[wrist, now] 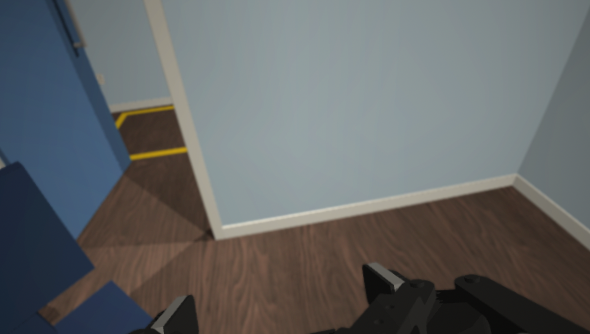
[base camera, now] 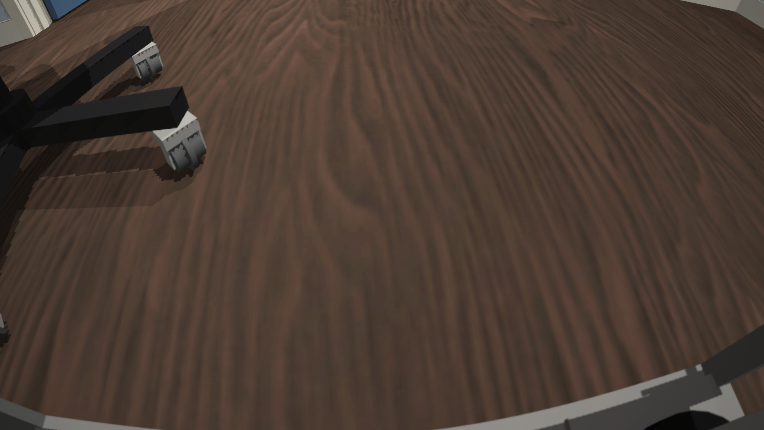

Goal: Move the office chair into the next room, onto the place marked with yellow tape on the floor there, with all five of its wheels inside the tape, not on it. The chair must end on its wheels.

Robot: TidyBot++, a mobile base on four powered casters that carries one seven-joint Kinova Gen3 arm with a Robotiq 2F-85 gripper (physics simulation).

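Frame: origin at the arm's base, x left, y back, z up, level; centimetres.
Seen in the pictures: gripper, fingertip midpoint: (wrist: 282, 299).
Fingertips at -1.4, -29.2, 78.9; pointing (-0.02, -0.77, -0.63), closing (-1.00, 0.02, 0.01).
Note:
A point is followed by its place in that frame, as x, y, z.
The office chair (base camera: 101, 114) {34.1, -52.3, -29.0} (wrist: 35, 250) {59.9, -79.2, 36.5} stands at the left. In the base camera view two black legs of its base with grey casters show, upright on the floor; the rest is cut off by the left edge. In the wrist view parts of its dark blue backrest and seat show at the lower left. My gripper (wrist: 282, 299) {-1.4, -29.2, 78.9} is open, with bare floor seen between its fingers, to the right of the chair and apart from it. The yellow tape (wrist: 159, 153) {84.1, -254.4, -39.6} shows in part on the floor beyond the doorway; the door and the door frame hide the rest of it.
A blue door (wrist: 50, 110) {113.2, -194.2, 32.9} stands open at the left of the doorway. The door frame's right post (wrist: 182, 115) {28.5, -143.4, 40.3} meets a pale blue wall (wrist: 350, 100) {-47.6, -145.4, 36.4} with a white baseboard (wrist: 370, 205) {-64.2, -144.3, -33.3}. Another wall (wrist: 565, 130) {-171.3, -130.7, 11.0} stands at the right.

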